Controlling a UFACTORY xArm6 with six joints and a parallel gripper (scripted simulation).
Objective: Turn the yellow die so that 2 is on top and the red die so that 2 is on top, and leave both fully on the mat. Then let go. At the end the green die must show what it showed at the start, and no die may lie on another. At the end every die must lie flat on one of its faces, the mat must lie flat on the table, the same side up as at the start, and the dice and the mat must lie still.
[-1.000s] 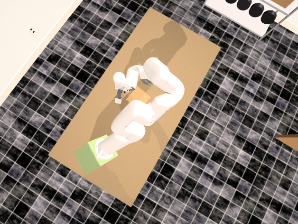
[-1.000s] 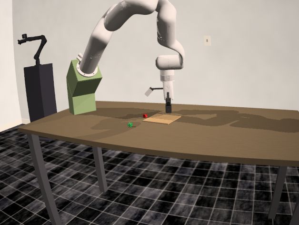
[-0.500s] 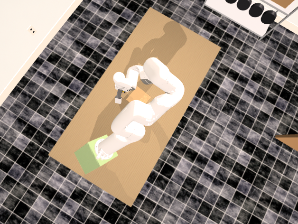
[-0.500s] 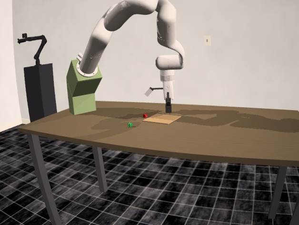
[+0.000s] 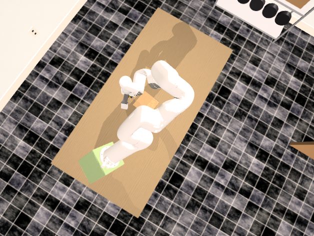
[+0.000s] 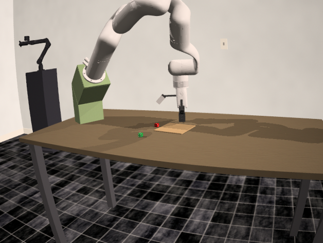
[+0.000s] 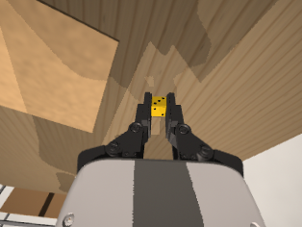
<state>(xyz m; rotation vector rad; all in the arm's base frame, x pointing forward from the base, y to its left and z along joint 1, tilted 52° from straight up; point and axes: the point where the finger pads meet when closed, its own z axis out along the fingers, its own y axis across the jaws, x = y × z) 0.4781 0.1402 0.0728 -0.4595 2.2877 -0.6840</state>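
The tan mat lies 13 cm to the right of my hand, 2 cm below it and 1 cm behind it. From my hand the other things lie so: red die (11 cm to the right, 10 cm behind, 1 cm below); green die (27 cm to the right, 13 cm behind, 1 cm below); yellow die (1 cm below).
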